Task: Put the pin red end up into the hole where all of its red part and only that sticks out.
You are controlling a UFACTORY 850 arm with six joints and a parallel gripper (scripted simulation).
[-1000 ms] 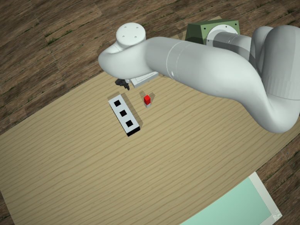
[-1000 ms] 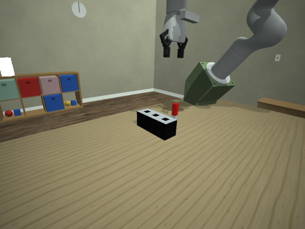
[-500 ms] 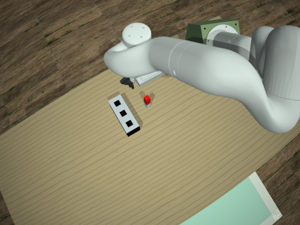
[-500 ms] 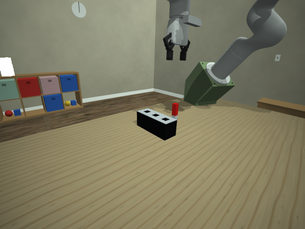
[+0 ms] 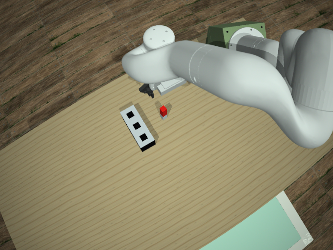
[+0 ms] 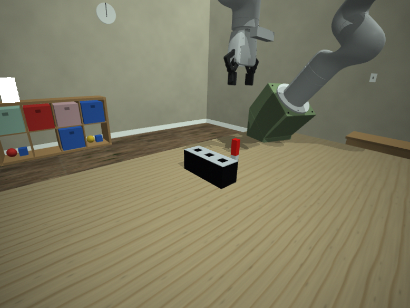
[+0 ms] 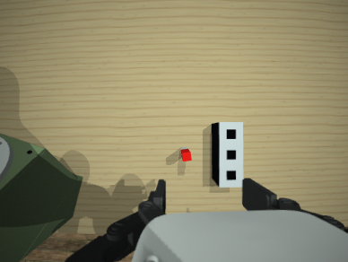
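The pin lies 23 cm below my hand. Round my hand: block 27 cm below, 13 cm ahead, 1 cm to the right.
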